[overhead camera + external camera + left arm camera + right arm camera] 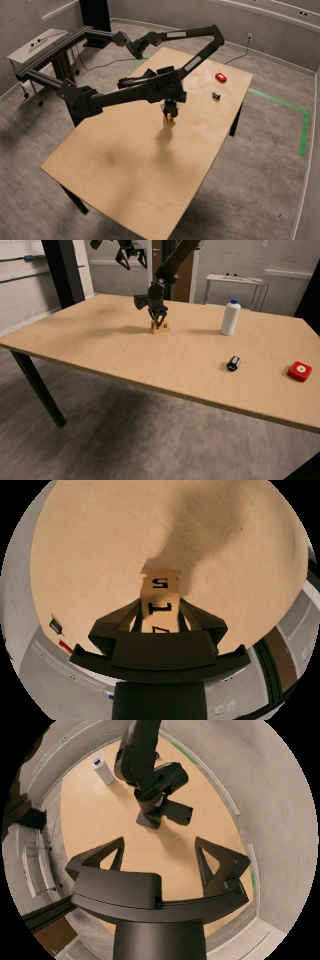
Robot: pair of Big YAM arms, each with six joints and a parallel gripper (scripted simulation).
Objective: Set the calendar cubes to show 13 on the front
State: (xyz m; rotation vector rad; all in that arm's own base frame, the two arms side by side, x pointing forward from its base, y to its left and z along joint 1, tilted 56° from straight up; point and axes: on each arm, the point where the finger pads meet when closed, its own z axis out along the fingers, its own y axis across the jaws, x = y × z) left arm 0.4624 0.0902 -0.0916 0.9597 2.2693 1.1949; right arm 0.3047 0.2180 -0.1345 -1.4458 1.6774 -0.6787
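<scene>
Right now my left hand is 1 cm above the wooden digit cube. From my left hand the other things lie so: white bottle 7 cm behind, 35 cm to the left, 4 cm above; wooden cube 2 cm behind, 3 cm to the left, 1 cm below; wooden tray 1 cm behind, 1 cm to the left, 3 cm below.
</scene>
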